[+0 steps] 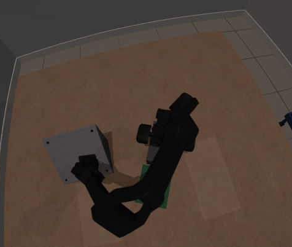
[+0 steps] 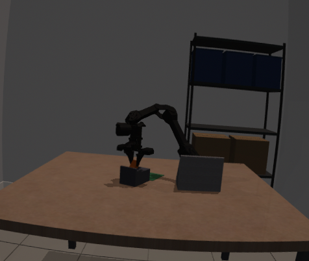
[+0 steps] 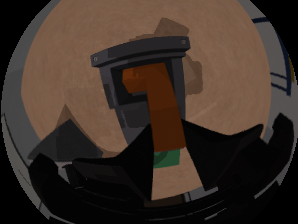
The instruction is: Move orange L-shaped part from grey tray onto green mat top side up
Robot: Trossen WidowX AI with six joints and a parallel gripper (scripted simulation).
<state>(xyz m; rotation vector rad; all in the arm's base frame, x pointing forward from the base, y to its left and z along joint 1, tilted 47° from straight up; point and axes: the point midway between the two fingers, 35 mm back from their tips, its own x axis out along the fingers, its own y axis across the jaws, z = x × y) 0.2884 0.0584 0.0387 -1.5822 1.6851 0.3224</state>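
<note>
Right now my gripper tip is 13 cm to the left of the green mat, 9 cm above it and 7 cm past it. From my gripper tip the other things lie so: orange L-shaped part: 4 cm to the left, 3 cm below.
</note>
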